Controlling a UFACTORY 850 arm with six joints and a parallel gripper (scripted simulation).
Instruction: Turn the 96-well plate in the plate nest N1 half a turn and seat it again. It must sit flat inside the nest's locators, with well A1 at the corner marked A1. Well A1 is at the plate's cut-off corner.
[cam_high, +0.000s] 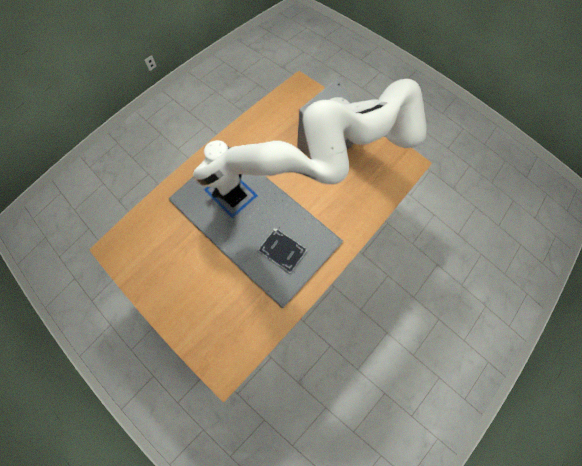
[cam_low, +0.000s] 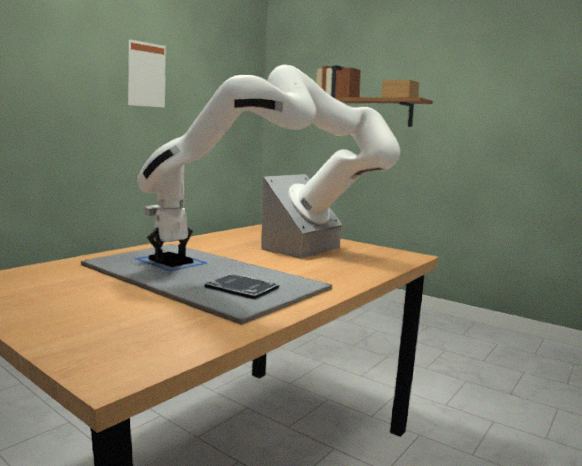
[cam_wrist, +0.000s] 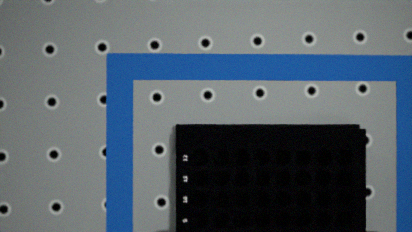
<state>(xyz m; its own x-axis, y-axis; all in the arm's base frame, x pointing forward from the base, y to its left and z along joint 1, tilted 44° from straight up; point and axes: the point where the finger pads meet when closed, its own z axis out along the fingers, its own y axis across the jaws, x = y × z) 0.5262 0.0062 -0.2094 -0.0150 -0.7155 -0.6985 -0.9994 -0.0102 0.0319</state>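
Now: hand 1 cm above the 96-well plate. The rest, counted from my hand: plate nest N1 (35 cm to the left, 3 cm ahead, 1 cm below).
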